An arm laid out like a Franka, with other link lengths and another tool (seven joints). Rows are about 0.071 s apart.
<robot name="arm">
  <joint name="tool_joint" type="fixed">
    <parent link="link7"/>
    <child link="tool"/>
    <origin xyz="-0.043 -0.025 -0.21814" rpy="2.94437 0 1.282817"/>
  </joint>
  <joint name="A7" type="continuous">
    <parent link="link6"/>
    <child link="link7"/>
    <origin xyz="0.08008 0 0"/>
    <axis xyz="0 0 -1"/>
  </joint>
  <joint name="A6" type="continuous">
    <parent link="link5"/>
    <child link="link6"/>
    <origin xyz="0 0 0"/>
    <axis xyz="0 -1 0"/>
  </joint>
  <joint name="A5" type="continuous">
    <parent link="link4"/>
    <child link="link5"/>
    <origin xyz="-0.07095 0 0.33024"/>
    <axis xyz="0 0 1"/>
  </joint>
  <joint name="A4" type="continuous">
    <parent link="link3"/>
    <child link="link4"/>
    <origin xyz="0.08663 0 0"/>
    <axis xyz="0 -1 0"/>
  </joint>
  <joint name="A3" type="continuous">
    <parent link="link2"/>
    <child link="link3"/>
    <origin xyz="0 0 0.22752"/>
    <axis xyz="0 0 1"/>
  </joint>
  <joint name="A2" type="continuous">
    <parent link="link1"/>
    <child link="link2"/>
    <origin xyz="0 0 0"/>
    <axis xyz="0 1 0"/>
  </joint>
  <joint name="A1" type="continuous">
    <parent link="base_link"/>
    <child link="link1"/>
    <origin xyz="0 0 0.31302"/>
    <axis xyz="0 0 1"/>
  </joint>
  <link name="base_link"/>
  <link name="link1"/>
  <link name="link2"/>
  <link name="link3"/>
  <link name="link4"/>
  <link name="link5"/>
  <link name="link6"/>
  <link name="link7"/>
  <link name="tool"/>
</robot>
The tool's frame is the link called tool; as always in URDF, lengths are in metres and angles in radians. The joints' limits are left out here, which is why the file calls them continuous.
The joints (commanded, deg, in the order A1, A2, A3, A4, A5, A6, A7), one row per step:
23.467 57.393 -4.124 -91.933 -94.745 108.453 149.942
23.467 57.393 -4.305 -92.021 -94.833 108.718 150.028
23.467 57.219 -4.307 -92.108 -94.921 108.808 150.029
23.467 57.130 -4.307 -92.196 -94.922 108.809 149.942
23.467 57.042 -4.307 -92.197 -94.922 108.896 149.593
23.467 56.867 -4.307 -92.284 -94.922 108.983 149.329
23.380 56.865 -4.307 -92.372 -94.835 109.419 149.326
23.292 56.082 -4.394 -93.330 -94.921 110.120 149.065
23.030 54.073 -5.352 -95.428 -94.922 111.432 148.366
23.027 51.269 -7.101 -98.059 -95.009 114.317 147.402
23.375 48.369 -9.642 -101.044 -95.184 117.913 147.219
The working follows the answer.
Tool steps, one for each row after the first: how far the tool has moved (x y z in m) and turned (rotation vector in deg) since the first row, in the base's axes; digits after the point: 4 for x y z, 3 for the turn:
0.0001 -0.0012 -0.0005 0.034 0.050 0.091
0.0008 -0.0007 0.0005 0.095 -0.004 0.205
0.0007 -0.0008 0.0009 0.050 0.067 0.216
0.0010 -0.0005 0.0016 -0.046 0.305 0.321
0.0012 -0.0002 0.0026 -0.090 0.475 0.406
0.0006 0.0000 0.0008 0.251 0.750 0.461
-0.0010 -0.0005 0.0015 0.495 1.384 0.741
-0.0022 -0.0103 0.0086 0.447 2.290 0.576
-0.0018 -0.0207 0.0183 1.021 3.569 1.015
-0.0026 -0.0340 0.0271 2.044 4.525 1.403

Tool pose at each row, in the base's axes (x y z in m, rotation vector in deg; rounded; the steps above come from the unrounded poses):
0.5653 0.0073 -0.0327 90.709 11.508 37.920
0.5655 0.0061 -0.0332 90.758 11.608 37.958
0.5661 0.0066 -0.0322 90.797 11.641 38.101
0.5660 0.0065 -0.0318 90.779 11.716 38.045
0.5663 0.0068 -0.0311 90.771 12.006 37.922
0.5666 0.0071 -0.0301 90.788 12.214 37.847
0.5659 0.0073 -0.0319 91.213 12.360 37.741
0.5643 0.0068 -0.0312 91.668 12.982 37.507
0.5631 -0.0030 -0.0241 91.942 13.537 36.659
0.5636 -0.0134 -0.0144 92.931 14.671 36.098
0.5627 -0.0267 -0.0056 94.239 15.393 35.829

